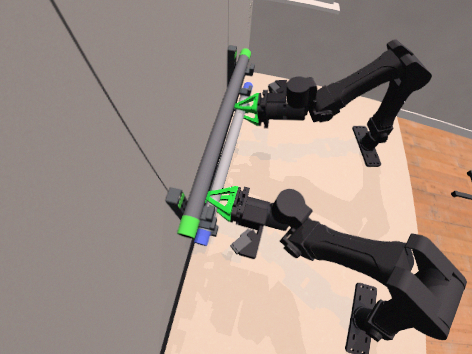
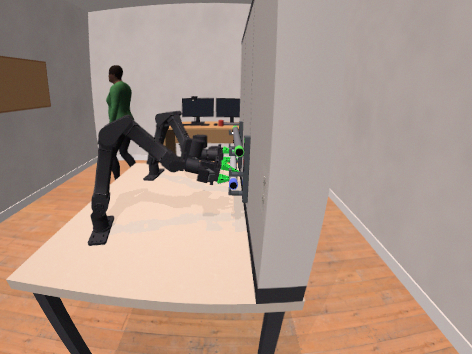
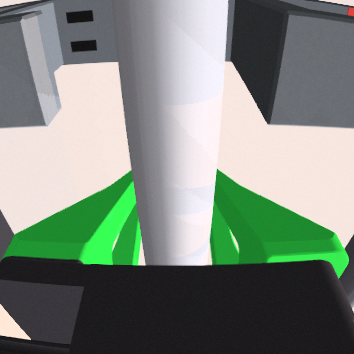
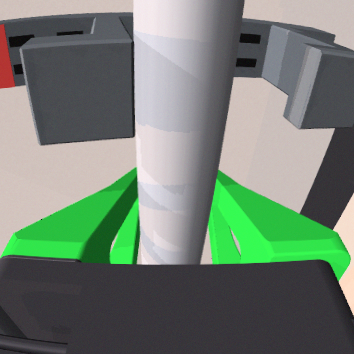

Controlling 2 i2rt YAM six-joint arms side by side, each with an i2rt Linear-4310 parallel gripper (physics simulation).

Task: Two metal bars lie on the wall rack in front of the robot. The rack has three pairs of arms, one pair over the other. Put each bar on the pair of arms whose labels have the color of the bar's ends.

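Frame: origin at the left arm's base, x ahead, y left, z up, level; metres.
Seen in the pictures: left gripper, fingertip midpoint: (image 3: 174, 176); right gripper, fingertip midpoint: (image 1: 235, 109) (image 4: 174, 177); left arm's base, origin of the base link: (image 1: 361, 318) (image 2: 154, 174); right arm's base, origin of the base link: (image 1: 365, 145) (image 2: 102, 230).
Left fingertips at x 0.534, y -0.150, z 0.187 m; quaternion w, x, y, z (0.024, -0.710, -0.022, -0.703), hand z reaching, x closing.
Note:
Pixels of each thing's top centre, then the offset from my left fingertips to it. Level surfaces: height alone.
- dark grey bar with green ends, middle of its top: (image 1: 223, 113) (image 2: 236, 133) dx +0.004, dy -0.143, dz +0.137 m
- light silver bar with blue ends, middle of its top: (image 1: 229, 144) (image 2: 233, 159) dx -0.008, dy -0.149, dz +0.021 m
- table, its level: dz -0.187 m
A dark grey bar with green ends (image 1: 215, 135) (image 2: 239, 151) lies on the rack's top pair of arms, which has green labels. A light silver bar with blue ends (image 1: 231, 142) (image 2: 233, 184) is below it, at the rack between the middle and bottom arms. My left gripper (image 1: 208, 198) (image 3: 174, 176) is shut on this blue-ended bar (image 3: 172, 125). My right gripper (image 1: 235, 106) (image 4: 174, 177) is shut on the same bar (image 4: 182, 100), nearer its other end. Red labels show on the middle arms. The bottom labels are hidden, and I cannot tell whether the bar touches the bottom arms.
The rack's posts (image 1: 175, 196) (image 2: 247, 150) stand against the grey wall panel (image 1: 100, 200) (image 2: 262, 210). Rack arms (image 3: 317, 70) (image 4: 82, 92) stick out close on both sides of the held bar. The table (image 1: 250, 310) (image 2: 175, 265) lies below. A desk with monitors (image 2: 197, 107) is behind.

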